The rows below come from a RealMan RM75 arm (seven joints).
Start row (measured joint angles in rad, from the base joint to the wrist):
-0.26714, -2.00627, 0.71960, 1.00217, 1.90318, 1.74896, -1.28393
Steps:
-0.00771, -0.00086, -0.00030, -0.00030, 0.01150, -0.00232, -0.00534
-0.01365, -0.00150, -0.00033, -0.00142, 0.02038, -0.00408, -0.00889
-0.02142, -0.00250, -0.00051, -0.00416, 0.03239, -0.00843, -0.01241
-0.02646, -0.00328, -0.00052, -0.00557, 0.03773, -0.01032, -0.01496
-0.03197, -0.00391, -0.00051, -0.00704, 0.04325, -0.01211, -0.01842
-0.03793, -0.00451, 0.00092, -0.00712, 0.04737, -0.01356, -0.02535
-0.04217, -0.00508, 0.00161, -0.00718, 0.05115, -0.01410, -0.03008
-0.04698, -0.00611, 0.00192, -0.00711, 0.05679, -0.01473, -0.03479
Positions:
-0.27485, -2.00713, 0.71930, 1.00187, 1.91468, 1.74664, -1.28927
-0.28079, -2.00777, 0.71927, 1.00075, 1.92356, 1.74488, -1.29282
-0.28856, -2.00877, 0.71909, 0.99801, 1.93557, 1.74053, -1.29634
-0.29360, -2.00955, 0.71908, 0.99660, 1.94091, 1.73864, -1.29889
-0.29911, -2.01018, 0.71909, 0.99513, 1.94643, 1.73685, -1.30235
-0.30507, -2.01078, 0.72052, 0.99505, 1.95055, 1.73540, -1.30928
-0.30931, -2.01135, 0.72121, 0.99499, 1.95433, 1.73486, -1.31401
-0.31412, -2.01238, 0.72152, 0.99506, 1.95997, 1.73423, -1.31872

